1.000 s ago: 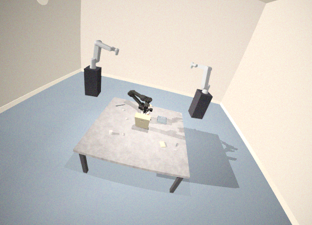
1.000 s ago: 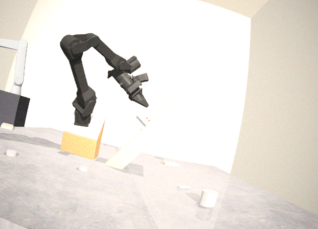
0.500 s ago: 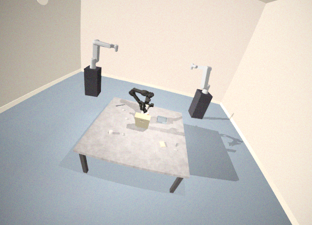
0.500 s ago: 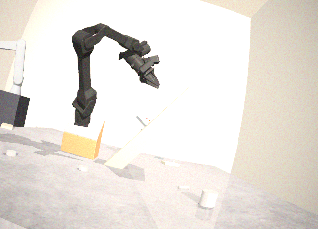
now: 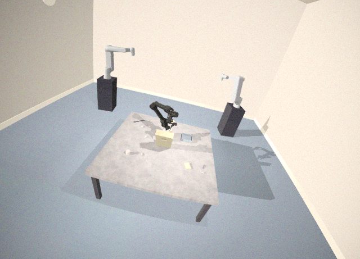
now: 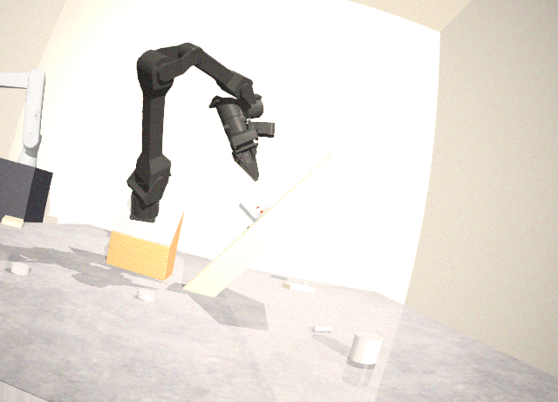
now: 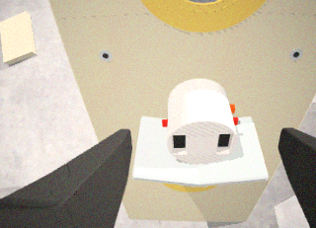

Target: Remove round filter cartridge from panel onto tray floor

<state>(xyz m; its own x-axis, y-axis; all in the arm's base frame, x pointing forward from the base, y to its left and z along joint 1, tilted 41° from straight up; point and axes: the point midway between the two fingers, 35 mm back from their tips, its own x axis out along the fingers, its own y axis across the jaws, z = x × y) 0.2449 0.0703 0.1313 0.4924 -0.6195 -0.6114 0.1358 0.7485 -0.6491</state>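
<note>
Right now my gripper tip is 1 cm short of the round filter cartridge, 1 cm to the left of it and 6 cm above it. The rest, counted from my gripper tip: grey tray: 27 cm behind, 32 cm to the left, 27 cm below.
</note>
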